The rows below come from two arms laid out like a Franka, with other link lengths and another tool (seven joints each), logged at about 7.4 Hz.
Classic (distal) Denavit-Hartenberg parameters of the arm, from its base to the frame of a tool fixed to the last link. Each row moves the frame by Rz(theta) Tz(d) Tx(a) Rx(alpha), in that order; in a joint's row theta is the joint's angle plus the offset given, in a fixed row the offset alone. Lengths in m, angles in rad.
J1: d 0.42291  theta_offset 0  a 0  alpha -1.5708
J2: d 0  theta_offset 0  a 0  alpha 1.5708
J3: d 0.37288  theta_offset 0  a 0.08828  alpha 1.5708
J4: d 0  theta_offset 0  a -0.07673  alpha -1.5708
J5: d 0.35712  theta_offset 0  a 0  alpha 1.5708
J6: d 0  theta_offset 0  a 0.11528  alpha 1.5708
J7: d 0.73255  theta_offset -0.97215  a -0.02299  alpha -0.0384
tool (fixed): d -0.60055  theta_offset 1.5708  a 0  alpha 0
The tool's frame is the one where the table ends.
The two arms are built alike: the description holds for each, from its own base.
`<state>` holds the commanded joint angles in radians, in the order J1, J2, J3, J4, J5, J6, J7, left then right.
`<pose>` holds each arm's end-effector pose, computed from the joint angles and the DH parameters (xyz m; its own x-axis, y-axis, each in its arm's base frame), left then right.
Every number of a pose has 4 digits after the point.
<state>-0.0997 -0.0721 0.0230 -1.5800 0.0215 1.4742 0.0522 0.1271 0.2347 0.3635 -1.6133 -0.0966 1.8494 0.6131</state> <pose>0.4898 -0.0384 0.7650 0.7479 -0.6638 -0.0004 -0.6638 -0.7479 0.0047 0.5552 0.2758 0.6168 0.7600 -0.6477 0.0542 -0.6480 -0.7615 -0.0123</pose>
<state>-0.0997 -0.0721 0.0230 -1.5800 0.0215 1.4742 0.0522 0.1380 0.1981 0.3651 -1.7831 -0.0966 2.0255 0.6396</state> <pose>0.4898 -0.0384 0.7650 0.7479 -0.6638 -0.0004 -0.6638 -0.7479 0.0047 0.5363 0.2855 0.5774 0.7585 -0.6474 0.0749 -0.6457 -0.7621 -0.0487</pose>
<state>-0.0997 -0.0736 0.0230 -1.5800 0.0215 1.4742 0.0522 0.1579 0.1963 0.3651 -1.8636 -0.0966 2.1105 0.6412</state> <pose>0.4893 -0.0384 0.7657 0.7479 -0.6638 0.0008 -0.6638 -0.7479 0.0038 0.5234 0.2958 0.5503 0.7744 -0.6283 0.0745 -0.6259 -0.7779 -0.0556</pose>
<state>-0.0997 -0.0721 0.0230 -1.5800 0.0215 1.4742 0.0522 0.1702 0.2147 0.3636 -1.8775 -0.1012 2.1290 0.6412</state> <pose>0.4898 -0.0384 0.7650 0.7479 -0.6638 -0.0004 -0.6638 -0.7479 0.0047 0.5214 0.3017 0.5354 0.7841 -0.6169 0.0672 -0.6153 -0.7870 -0.0450</pose>
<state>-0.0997 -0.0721 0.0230 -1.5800 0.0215 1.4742 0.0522 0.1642 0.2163 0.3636 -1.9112 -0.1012 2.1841 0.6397</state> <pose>0.4898 -0.0384 0.7650 0.7479 -0.6638 -0.0004 -0.6638 -0.7479 0.0047 0.5217 0.2993 0.5249 0.7823 -0.6188 0.0715 -0.6155 -0.7855 -0.0647</pose>
